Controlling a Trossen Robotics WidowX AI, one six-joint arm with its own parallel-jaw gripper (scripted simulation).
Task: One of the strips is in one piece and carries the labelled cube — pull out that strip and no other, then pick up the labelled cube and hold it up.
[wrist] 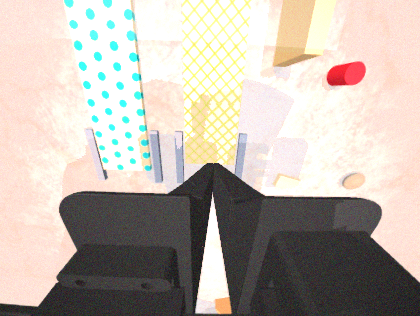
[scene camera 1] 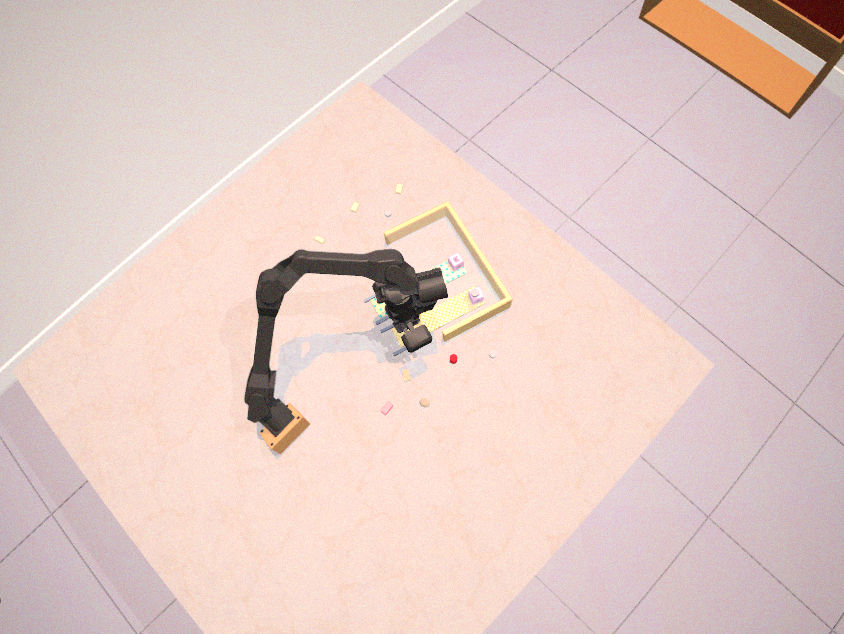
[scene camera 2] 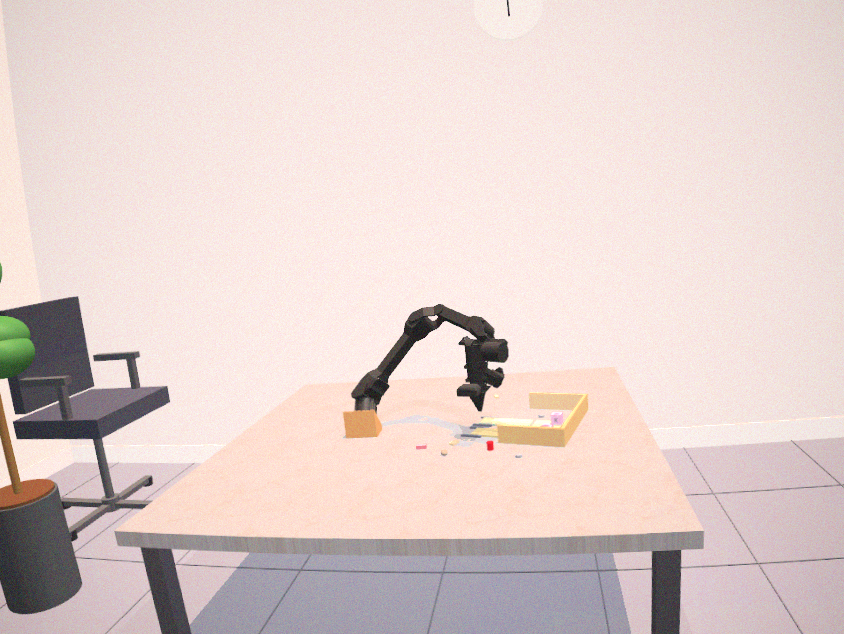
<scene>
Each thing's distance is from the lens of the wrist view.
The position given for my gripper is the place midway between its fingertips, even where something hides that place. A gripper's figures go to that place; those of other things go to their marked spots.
my gripper (wrist: 212,169): 11 cm
yellow cross-hatched strip (wrist: 213,78): 16 cm
red cylinder (wrist: 348,74): 18 cm
</scene>
